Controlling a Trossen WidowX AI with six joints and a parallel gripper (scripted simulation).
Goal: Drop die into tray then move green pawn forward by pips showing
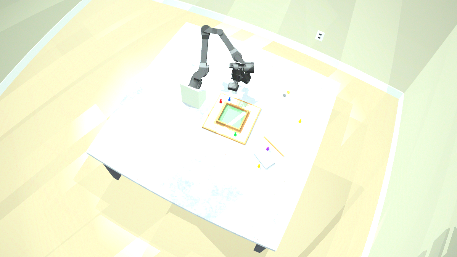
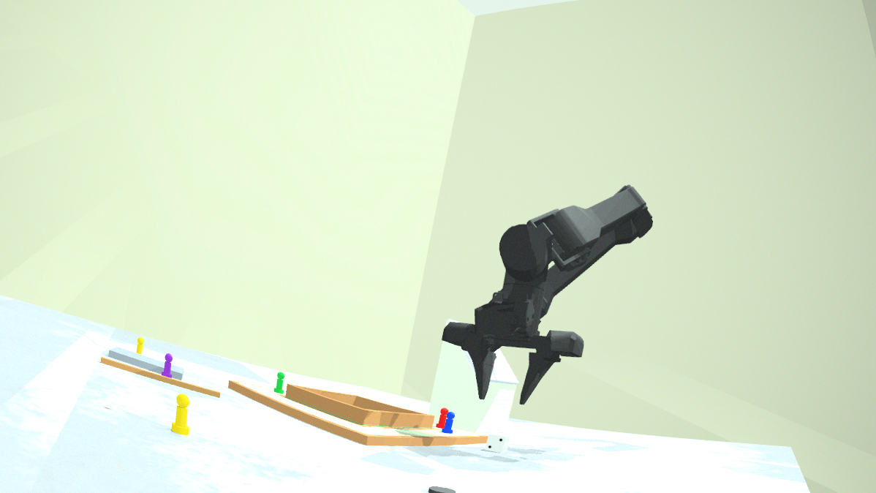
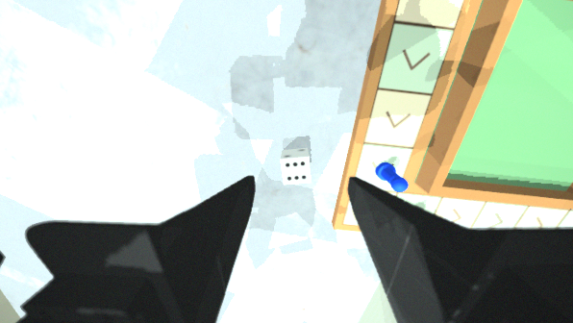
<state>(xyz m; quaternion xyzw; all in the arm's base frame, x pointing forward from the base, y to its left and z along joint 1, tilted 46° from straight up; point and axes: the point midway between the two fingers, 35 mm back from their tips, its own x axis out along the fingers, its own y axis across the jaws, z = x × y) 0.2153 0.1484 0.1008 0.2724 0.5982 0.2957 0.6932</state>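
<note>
The white die lies 20 mm behind my gripper tip and 60 mm below it. From my gripper tip the other things lie so: wooden tray (60 mm ahead, 190 mm to the right, 70 mm below); then blue pawn (10 mm behind, 80 mm to the right, 50 mm below); then red pawn (60 mm behind, 120 mm to the right, 50 mm below).
</note>
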